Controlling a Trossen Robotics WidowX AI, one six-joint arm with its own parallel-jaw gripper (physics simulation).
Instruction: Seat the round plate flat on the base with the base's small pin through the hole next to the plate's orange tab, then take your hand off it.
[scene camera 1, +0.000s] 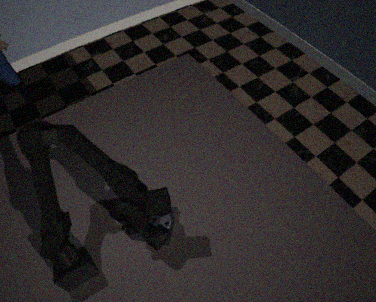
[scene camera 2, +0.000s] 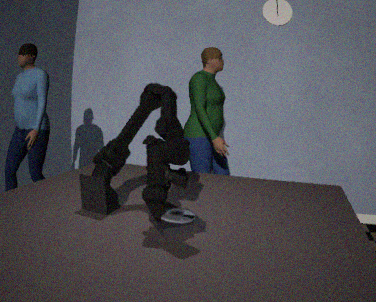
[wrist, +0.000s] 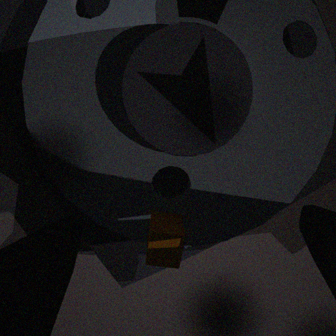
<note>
In view: the gripper (scene camera 2: 158, 215), a round grey plate (wrist: 72, 77) and a dark square base (wrist: 124, 258).
The gripper is seen too in scene camera 1 (scene camera 1: 144, 233) and in the wrist view (wrist: 192, 222).
</note>
